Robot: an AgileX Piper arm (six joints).
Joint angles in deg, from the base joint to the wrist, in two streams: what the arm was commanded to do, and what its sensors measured. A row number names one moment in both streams.
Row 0, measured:
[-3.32 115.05 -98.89 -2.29 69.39 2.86]
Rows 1 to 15, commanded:
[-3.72 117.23 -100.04 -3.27 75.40 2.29]
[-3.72 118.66 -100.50 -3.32 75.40 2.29]
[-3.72 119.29 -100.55 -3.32 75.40 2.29]
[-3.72 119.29 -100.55 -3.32 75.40 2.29]
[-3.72 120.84 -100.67 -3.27 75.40 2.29]
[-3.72 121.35 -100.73 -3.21 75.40 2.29]
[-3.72 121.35 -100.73 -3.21 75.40 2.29]
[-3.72 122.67 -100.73 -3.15 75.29 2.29]
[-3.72 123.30 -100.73 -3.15 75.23 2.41]
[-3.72 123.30 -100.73 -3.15 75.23 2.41]
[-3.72 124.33 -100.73 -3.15 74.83 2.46]
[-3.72 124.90 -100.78 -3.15 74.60 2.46]
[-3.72 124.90 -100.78 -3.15 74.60 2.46]
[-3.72 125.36 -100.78 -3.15 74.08 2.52]
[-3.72 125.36 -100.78 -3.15 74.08 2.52]
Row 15, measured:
[-3.32 124.56 -100.67 -2.69 69.56 2.75]
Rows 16 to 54, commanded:
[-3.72 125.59 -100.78 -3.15 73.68 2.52]
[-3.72 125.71 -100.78 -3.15 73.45 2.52]
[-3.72 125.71 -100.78 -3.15 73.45 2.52]
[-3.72 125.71 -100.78 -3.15 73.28 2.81]
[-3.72 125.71 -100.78 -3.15 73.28 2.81]
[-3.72 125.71 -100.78 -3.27 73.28 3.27]
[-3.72 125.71 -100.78 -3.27 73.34 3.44]
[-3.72 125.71 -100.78 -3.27 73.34 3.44]
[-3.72 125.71 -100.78 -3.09 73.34 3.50]
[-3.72 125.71 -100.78 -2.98 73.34 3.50]
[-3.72 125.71 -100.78 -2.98 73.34 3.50]
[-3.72 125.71 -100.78 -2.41 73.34 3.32]
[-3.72 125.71 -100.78 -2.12 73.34 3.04]
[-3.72 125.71 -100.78 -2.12 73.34 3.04]
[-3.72 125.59 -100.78 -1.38 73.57 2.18]
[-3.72 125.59 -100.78 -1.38 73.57 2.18]
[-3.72 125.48 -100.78 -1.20 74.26 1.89]
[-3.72 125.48 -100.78 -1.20 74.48 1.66]
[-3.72 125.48 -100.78 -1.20 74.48 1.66]
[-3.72 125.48 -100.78 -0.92 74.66 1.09]
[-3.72 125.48 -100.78 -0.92 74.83 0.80]
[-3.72 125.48 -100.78 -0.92 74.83 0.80]
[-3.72 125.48 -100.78 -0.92 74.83 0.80]
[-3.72 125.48 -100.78 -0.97 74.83 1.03]
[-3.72 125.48 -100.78 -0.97 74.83 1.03]
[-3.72 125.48 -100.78 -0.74 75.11 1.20]
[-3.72 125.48 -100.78 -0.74 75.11 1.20]
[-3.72 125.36 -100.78 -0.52 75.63 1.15]
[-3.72 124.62 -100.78 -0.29 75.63 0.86]
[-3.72 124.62 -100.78 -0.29 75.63 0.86]
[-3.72 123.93 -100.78 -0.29 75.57 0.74]
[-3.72 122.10 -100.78 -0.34 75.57 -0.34]
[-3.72 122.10 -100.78 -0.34 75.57 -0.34]
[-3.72 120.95 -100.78 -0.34 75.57 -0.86]
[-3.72 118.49 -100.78 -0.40 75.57 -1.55]
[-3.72 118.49 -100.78 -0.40 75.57 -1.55]
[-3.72 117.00 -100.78 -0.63 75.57 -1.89]
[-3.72 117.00 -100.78 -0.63 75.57 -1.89]
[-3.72 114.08 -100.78 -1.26 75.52 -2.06]
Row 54, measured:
[-3.67 118.26 -100.73 -1.32 69.56 -1.09]
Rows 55 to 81, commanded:
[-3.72 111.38 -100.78 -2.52 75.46 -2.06]
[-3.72 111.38 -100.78 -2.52 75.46 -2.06]
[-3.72 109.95 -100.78 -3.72 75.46 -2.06]
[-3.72 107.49 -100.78 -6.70 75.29 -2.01]
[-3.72 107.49 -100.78 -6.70 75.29 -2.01]
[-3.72 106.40 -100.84 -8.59 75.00 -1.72]
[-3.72 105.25 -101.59 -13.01 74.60 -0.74]
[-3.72 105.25 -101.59 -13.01 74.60 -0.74]
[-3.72 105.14 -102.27 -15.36 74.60 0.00]
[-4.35 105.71 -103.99 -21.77 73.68 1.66]
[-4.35 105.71 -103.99 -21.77 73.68 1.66]
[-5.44 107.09 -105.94 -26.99 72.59 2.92]
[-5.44 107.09 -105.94 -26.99 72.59 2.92]
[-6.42 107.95 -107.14 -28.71 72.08 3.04]
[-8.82 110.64 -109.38 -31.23 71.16 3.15]
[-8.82 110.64 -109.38 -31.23 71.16 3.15]
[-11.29 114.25 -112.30 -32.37 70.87 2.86]
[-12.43 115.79 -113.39 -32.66 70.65 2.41]
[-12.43 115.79 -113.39 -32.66 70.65 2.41]
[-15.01 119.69 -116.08 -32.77 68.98 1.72]
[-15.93 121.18 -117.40 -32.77 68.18 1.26]
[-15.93 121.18 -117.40 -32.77 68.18 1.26]
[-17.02 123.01 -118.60 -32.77 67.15 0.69]
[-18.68 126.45 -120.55 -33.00 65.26 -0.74]
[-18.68 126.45 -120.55 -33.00 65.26 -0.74]
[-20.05 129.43 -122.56 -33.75 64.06 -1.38]
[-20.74 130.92 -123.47 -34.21 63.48 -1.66]
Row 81, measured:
[-19.02 127.48 -120.95 -32.60 65.66 -0.34]
